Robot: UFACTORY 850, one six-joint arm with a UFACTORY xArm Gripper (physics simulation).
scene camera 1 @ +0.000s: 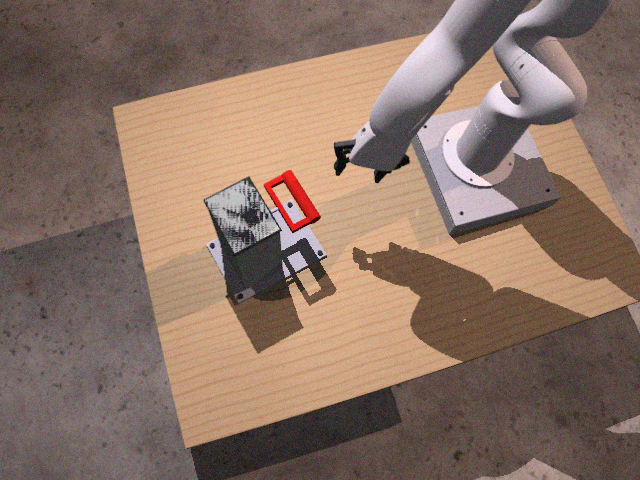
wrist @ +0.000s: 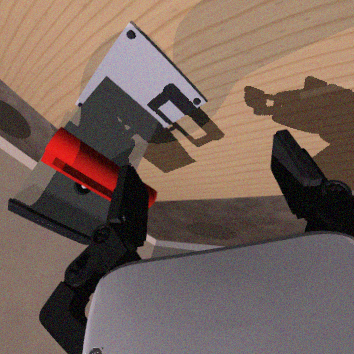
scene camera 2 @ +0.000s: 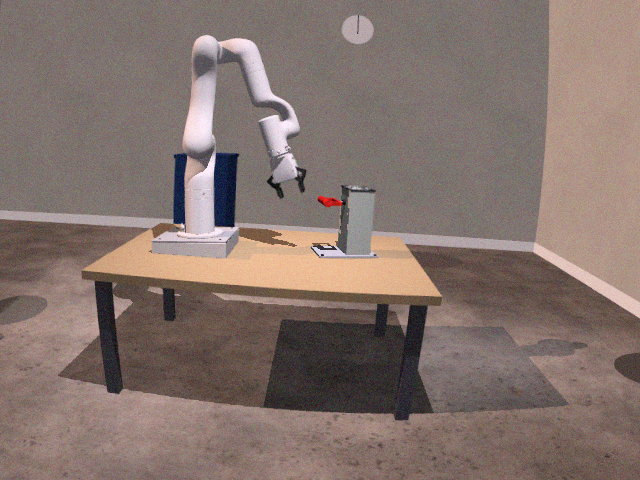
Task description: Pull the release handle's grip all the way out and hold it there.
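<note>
The release handle's red grip [scene camera 1: 302, 198] [scene camera 2: 326, 200] [wrist: 90, 162] is the outer bar of a red rectangular frame. The frame sticks out from the upper side of an upright grey box post [scene camera 1: 258, 263] [scene camera 2: 357, 222] [wrist: 65, 205], with a gap between bar and post. My gripper [scene camera 1: 358, 176] [scene camera 2: 292, 194] [wrist: 203, 164] is open and empty. It hangs apart from the grip, on the robot-base side and slightly higher. In the wrist view its left finger overlaps the right end of the grip in the picture. The frame's joint to the post is partly hidden.
The post stands on a pale bolted plate [scene camera 1: 312, 241] [wrist: 125, 65] on the wooden table [scene camera 1: 206, 129] [scene camera 2: 268, 273]. The robot's base block [scene camera 1: 434, 155] [scene camera 2: 188, 248] stands across the table. A blue bin [scene camera 2: 225, 191] shows behind the arm.
</note>
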